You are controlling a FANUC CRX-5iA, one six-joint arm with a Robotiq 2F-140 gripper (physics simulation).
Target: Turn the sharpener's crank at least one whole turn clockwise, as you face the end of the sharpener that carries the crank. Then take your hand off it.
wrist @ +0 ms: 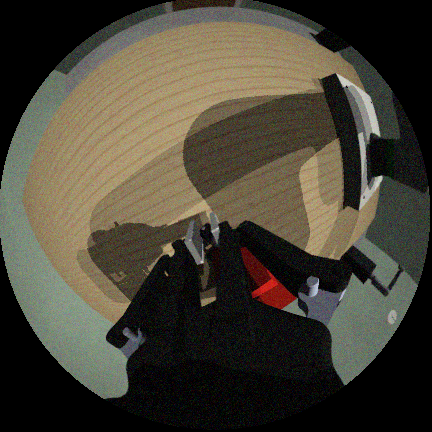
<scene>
The picture shows: the gripper and a pencil sharpener.
</scene>
